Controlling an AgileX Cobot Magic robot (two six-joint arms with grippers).
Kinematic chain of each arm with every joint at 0, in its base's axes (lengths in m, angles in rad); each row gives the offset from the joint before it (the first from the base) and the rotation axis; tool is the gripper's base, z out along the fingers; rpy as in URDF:
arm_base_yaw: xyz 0 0 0.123 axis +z
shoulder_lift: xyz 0 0 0 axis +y
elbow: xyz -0.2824 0 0.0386 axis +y
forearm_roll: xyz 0.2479 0 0.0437 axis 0.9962 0 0.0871
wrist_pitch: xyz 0 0 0 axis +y
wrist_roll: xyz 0.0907 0 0.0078 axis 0.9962 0 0.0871
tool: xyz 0 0 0 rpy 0 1.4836 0
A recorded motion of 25 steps. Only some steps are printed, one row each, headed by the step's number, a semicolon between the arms.
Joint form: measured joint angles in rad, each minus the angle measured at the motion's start. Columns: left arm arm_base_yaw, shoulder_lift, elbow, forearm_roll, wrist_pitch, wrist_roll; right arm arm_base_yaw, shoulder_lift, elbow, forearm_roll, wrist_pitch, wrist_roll.
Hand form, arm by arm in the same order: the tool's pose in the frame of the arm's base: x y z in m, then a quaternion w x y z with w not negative. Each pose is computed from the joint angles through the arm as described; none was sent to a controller.
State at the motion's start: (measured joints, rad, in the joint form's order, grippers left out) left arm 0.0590 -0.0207 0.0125 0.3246 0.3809 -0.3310; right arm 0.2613 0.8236 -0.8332 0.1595 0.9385 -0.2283
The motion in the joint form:
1: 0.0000 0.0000 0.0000 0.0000 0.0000 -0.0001; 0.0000 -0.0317 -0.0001 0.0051 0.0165 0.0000
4: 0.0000 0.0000 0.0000 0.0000 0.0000 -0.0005; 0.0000 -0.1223 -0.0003 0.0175 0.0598 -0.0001
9: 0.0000 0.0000 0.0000 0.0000 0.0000 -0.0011; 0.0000 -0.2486 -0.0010 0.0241 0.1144 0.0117
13: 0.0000 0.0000 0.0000 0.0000 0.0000 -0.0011; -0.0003 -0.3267 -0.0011 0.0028 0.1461 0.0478
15: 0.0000 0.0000 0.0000 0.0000 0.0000 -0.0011; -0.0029 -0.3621 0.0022 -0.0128 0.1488 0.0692
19: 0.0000 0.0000 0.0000 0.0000 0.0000 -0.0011; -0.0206 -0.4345 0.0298 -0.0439 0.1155 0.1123
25: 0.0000 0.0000 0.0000 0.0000 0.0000 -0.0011; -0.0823 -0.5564 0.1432 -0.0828 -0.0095 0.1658
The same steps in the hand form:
1: 0.0508 0.0139 0.1775 0.60469 -0.07063 0.79131 0.05650; 0.1286 0.0470 0.3390 0.36107 -0.20577 0.90550 0.08575
4: 0.0508 0.0139 0.1775 0.60470 -0.07078 0.79129 0.05638; 0.1062 0.0424 0.3478 0.38269 -0.20772 0.89537 0.09332
9: 0.0508 0.0139 0.1775 0.60472 -0.07102 0.79127 0.05619; 0.0746 0.0349 0.3568 0.41491 -0.20639 0.88041 0.10063
13: 0.0508 0.0139 0.1775 0.60472 -0.07102 0.79127 0.05619; 0.0556 0.0283 0.3599 0.43476 -0.19356 0.87396 0.09860
15: 0.0508 0.0139 0.1775 0.60472 -0.07102 0.79127 0.05619; 0.0480 0.0249 0.3606 0.44756 -0.18330 0.87003 0.09561
19: 0.0508 0.0139 0.1775 0.60472 -0.07102 0.79127 0.05619; 0.0365 0.0184 0.3582 0.48207 -0.15421 0.85795 0.08797
25: 0.0508 0.0139 0.1775 0.60472 -0.07102 0.79127 0.05619; 0.0275 0.0107 0.3394 0.54104 -0.09845 0.83229 0.06987

